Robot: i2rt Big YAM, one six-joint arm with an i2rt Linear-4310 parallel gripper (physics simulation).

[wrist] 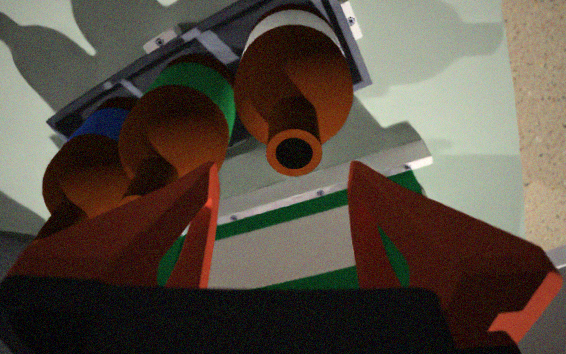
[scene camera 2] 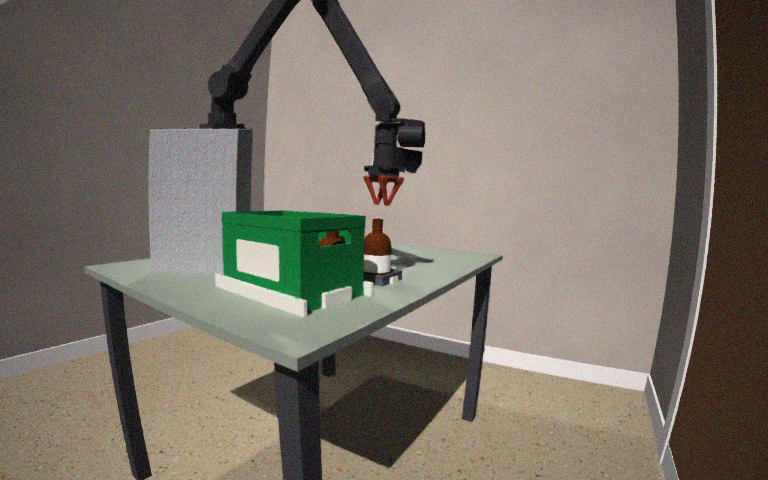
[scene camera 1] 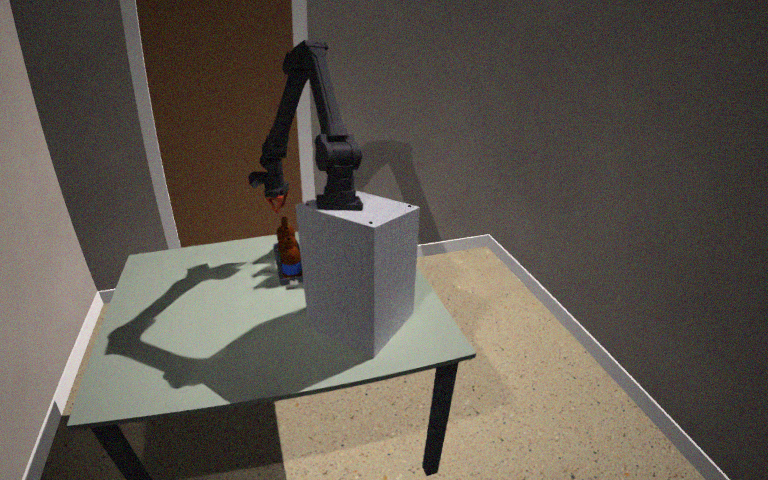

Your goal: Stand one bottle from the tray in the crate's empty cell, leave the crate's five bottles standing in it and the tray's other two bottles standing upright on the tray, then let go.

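Seen in the pictures: gripper, between the fingertips: (wrist: 283, 175) (scene camera 2: 381, 205) (scene camera 1: 279, 210); arm's base, origin of its link: (scene camera 2: 222, 128) (scene camera 1: 338, 205).
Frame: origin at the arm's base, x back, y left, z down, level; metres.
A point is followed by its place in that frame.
My gripper (scene camera 1: 277, 210) {x -0.482, y 0.188, z 0.223 m} (scene camera 2: 382, 203) {x -0.482, y 0.188, z 0.223 m} (wrist: 283, 175) {x -0.482, y 0.188, z 0.223 m} is part-way open and empty, above the tray bottles. Three brown bottles stand upright on the dark tray (scene camera 2: 388, 277) {x -0.529, y 0.161, z 0.401 m} (wrist: 357, 70) {x -0.526, y 0.138, z 0.413 m}: a white-banded bottle (scene camera 2: 377, 246) {x -0.504, y 0.145, z 0.324 m} (wrist: 325, 75) {x -0.504, y 0.188, z 0.302 m} at the end near the crate's label side, a green-banded bottle (wrist: 175, 120) {x -0.411, y 0.190, z 0.309 m} in the middle and a blue-banded bottle (scene camera 1: 290, 254) {x -0.277, y 0.156, z 0.306 m} (wrist: 90, 170) {x -0.332, y 0.179, z 0.310 m} at the other end. In the wrist view the white-banded bottle's mouth appears between the fingertips, below them. The green crate (scene camera 2: 334, 271) {x -0.551, y -0.058, z 0.351 m} (wrist: 330, 281) {x -0.460, y 0.035, z 0.289 m} shows one brown bottle (scene camera 2: 331, 240) {x -0.517, y -0.033, z 0.294 m} through its handle hole; its cells are hidden.
White strips (scene camera 2: 260, 294) {x -0.443, y -0.162, z 0.401 m} (wrist: 320, 194) {x -0.460, y 0.040, z 0.388 m} edge the crate's foot, and small white blocks (wrist: 160, 41) {x -0.386, y 0.223, z 0.403 m} sit against the tray. The tall grey pedestal (scene camera 1: 339, 271) {x 0.096, y 0.015, z 0.150 m} (scene camera 2: 192, 198) {x -0.095, y -0.139, z 0.214 m} carries the arm and hides the crate in scene camera 1. The pale green table (scene camera 1: 226, 305) {x -0.160, y 0.399, z 0.418 m} (scene camera 2: 186, 294) {x -0.285, y -0.251, z 0.418 m} bears everything.
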